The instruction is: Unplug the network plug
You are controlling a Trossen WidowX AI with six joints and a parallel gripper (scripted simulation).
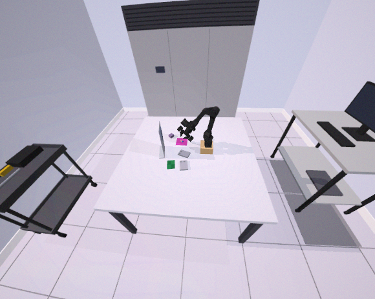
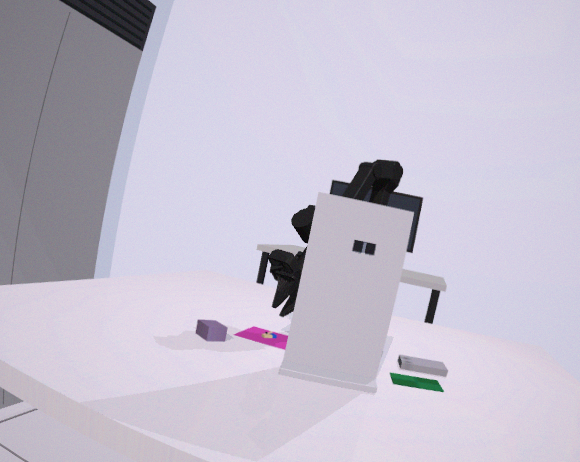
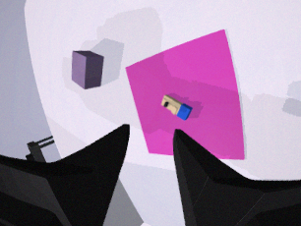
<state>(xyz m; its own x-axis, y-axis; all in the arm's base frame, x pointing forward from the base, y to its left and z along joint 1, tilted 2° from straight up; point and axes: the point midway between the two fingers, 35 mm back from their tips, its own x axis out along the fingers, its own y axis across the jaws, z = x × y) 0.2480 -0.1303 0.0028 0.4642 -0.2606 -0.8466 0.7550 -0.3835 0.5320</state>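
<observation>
The magenta marked square is 6 cm below my gripper tip and 1 cm ahead of it. Also, from my gripper tip: green flat card 32 cm to the left, 8 cm ahead, 6 cm below; white panel 18 cm ahead, 16 cm to the left, 8 cm above.
</observation>
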